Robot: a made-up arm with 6 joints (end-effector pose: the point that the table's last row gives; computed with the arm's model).
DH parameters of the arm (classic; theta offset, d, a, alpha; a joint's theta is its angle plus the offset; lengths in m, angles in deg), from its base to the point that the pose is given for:
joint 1: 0 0.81 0.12 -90
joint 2: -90 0 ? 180
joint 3: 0 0 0.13 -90
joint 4: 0 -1.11 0 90
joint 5: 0 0 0 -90
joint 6: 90 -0.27 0 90
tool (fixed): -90 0 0 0
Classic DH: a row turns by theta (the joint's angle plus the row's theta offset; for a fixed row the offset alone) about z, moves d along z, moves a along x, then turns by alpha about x.
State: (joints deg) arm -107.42 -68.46 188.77 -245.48 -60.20 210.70
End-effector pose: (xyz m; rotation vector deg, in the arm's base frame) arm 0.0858 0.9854 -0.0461 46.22 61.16 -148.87
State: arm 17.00 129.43 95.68 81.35 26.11 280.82
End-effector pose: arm 2.0543 0.7509 -0.5234 1.19 29.69 42.13
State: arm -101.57 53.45 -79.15 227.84 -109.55 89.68
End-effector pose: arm 0.0759 -0.5697 0.5169 114.11 -53.66 -43.79
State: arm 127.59 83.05 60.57 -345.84 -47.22 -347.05
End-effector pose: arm -1.4214 1.9259 0.3923 -90.71 9.11 110.14
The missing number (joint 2, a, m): 1.11
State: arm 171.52 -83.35 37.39 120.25 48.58 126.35
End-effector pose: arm 1.6213 -0.4186 2.0318 -33.86 -44.61 -85.75
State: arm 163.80 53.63 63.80 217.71 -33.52 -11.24
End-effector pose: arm -2.2189 0.5497 1.9480 -4.39 -137.85 -41.67
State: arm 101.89 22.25 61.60 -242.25 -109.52 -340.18
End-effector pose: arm -0.0210 1.1926 2.6761 -63.96 5.06 -22.71
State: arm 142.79 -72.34 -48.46 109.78 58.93 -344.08
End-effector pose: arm -0.2780 -0.0622 1.6998 -21.23 157.69 -62.32
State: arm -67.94 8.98 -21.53 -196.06 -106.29 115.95
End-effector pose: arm 0.4506 -1.3029 1.7079 6.95 -96.58 -23.32
